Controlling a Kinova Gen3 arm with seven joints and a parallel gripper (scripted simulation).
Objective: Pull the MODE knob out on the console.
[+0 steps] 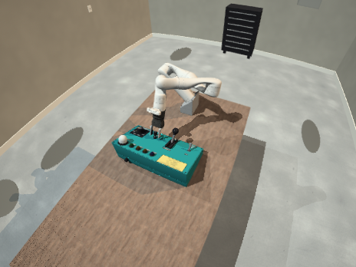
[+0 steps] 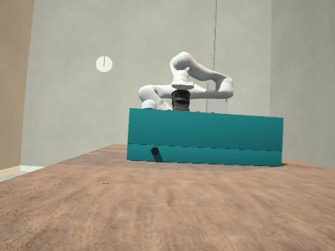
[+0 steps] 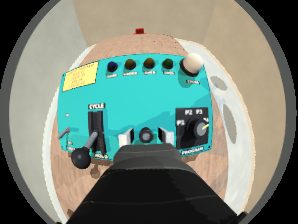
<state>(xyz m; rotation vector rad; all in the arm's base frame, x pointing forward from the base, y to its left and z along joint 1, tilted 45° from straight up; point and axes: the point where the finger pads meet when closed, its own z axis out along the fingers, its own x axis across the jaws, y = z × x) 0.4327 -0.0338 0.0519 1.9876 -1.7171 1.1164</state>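
Now: the mode knob 10 mm below my hand. From my hand the other things lie so: teal console: 50 mm to the left, 40 mm ahead, 30 mm below; then black-ball lever: 120 mm to the left, 20 mm behind; then black rotary selector: 130 mm to the right, 10 mm below, 10 mm ahead.
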